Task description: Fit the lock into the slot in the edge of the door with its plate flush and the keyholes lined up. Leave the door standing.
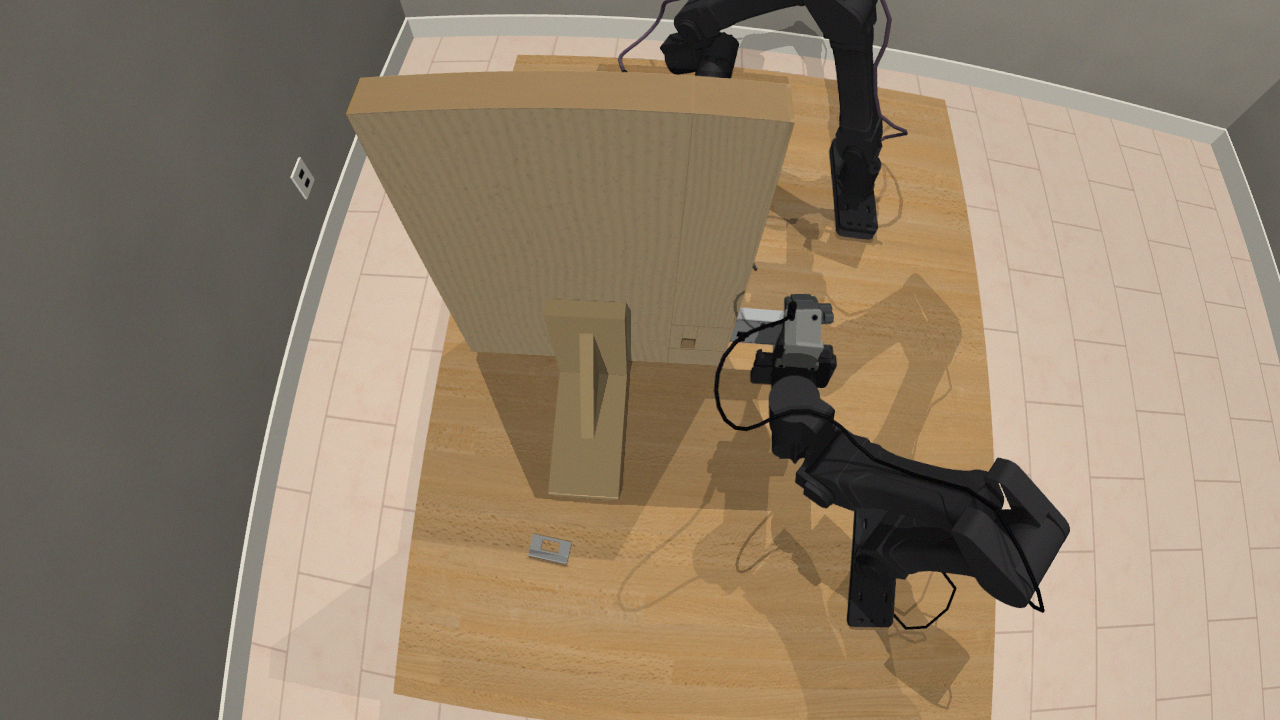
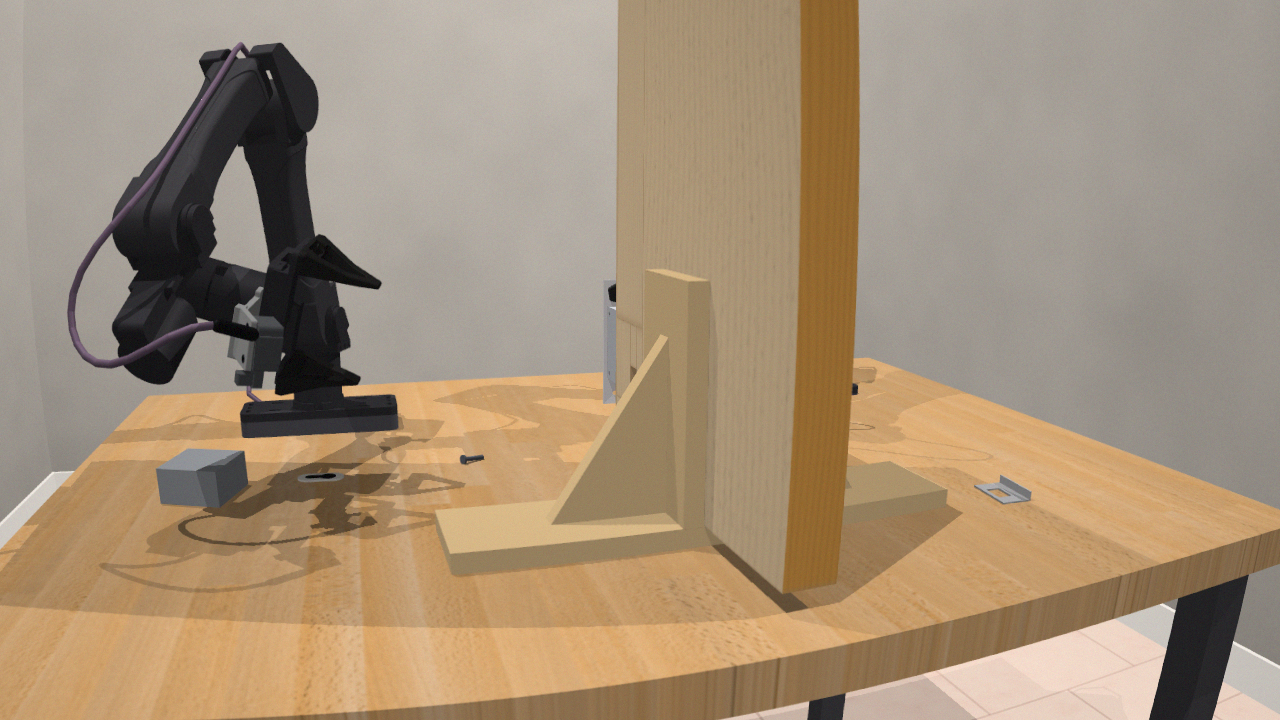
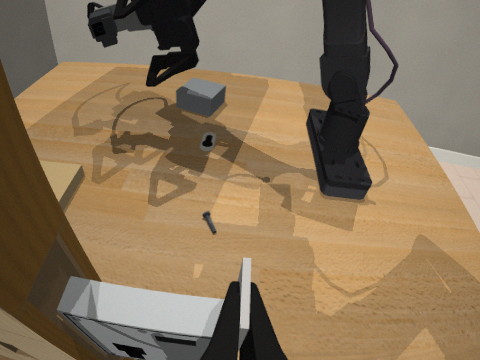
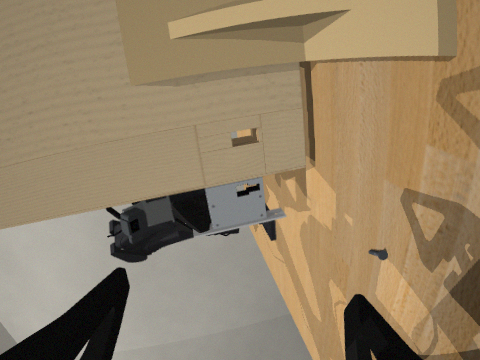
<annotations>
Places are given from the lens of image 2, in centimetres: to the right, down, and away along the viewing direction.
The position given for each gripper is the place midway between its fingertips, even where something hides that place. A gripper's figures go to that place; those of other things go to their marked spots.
right gripper point(image 2: 369, 334): -24, -2, 80
silver lock point(image 2: 609, 307): -3, -6, 100
wooden door point(image 2: 738, 136): 7, -16, 63
angled metal plate point(image 2: 1017, 493): 38, 13, 84
grey block point(image 2: 196, 477): -42, 11, 78
The marked spots on the silver lock and the wooden door are 39 cm apart.
</annotations>
